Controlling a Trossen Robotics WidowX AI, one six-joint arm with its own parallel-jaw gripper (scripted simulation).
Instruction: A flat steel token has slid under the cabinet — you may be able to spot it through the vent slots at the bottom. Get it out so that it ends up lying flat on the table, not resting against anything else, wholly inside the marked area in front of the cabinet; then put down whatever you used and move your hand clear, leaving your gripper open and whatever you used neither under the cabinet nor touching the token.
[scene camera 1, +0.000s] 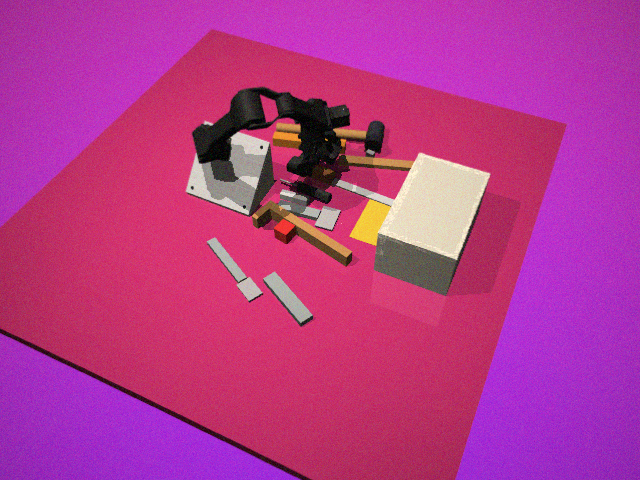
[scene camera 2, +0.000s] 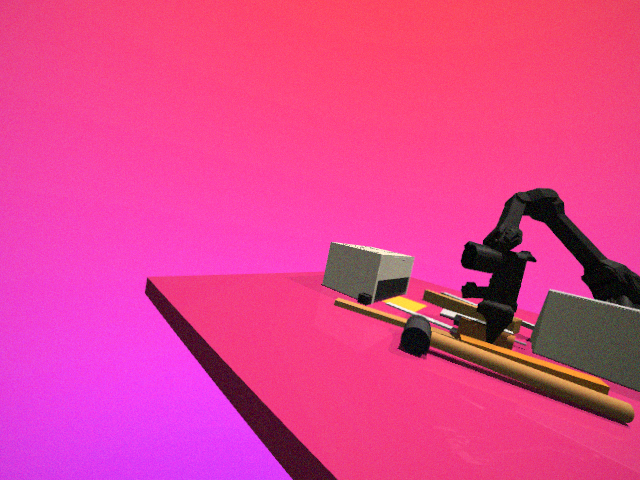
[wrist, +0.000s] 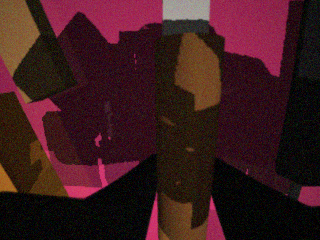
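An l-shaped wooden hook and a mallet: in the wrist view the hook is out of frame, and in the wrist view the mallet is out of frame. Scene camera 1 and scene camera 2 show both the hook and the mallet. For the hook, (scene camera 1: 343, 255) and (scene camera 2: 429, 290) are the same spot. For the mallet, (scene camera 1: 373, 137) and (scene camera 2: 420, 316) are the same spot. My gripper is visible in scene camera 1 (312, 172), scene camera 2 (490, 341) and the wrist view (182, 161).
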